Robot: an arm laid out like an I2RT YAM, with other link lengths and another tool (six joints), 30 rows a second.
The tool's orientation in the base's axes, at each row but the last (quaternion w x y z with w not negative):
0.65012, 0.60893, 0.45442, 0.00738
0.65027, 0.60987, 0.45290, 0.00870
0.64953, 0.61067, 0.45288, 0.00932
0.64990, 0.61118, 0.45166, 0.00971
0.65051, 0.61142, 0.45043, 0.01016
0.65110, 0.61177, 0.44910, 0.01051
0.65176, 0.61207, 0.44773, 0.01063
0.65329, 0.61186, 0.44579, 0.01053
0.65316, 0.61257, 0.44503, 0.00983
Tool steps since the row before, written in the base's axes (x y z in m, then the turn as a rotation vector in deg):
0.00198, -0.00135, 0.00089, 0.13, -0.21, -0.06
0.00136, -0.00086, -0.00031, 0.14, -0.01, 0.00
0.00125, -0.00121, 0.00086, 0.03, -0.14, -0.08
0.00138, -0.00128, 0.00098, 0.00, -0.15, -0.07
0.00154, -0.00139, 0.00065, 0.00, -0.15, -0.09
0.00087, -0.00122, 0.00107, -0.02, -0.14, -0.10
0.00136, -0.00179, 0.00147, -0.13, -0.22, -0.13
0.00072, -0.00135, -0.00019, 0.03, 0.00, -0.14
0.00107, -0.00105, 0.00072, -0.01, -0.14, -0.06
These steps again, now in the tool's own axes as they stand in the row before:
-0.00012, 0.00144, 0.00211, -0.01, -0.03, 0.25
0.00050, 0.00027, 0.00154, 0.08, 0.07, 0.09
-0.00044, 0.00106, 0.00157, -0.02, -0.08, 0.14
-0.00047, 0.00121, 0.00168, -0.04, -0.09, 0.13
-0.00024, 0.00100, 0.00191, -0.03, -0.11, 0.13
-0.00078, 0.00102, 0.00132, -0.03, -0.13, 0.11
-0.00103, 0.00146, 0.00200, -0.13, -0.23, 0.12
-0.00021, -0.00011, 0.00152, 0.10, -0.10, 0.04
-0.00035, 0.00089, 0.00136, -0.05, -0.09, 0.11

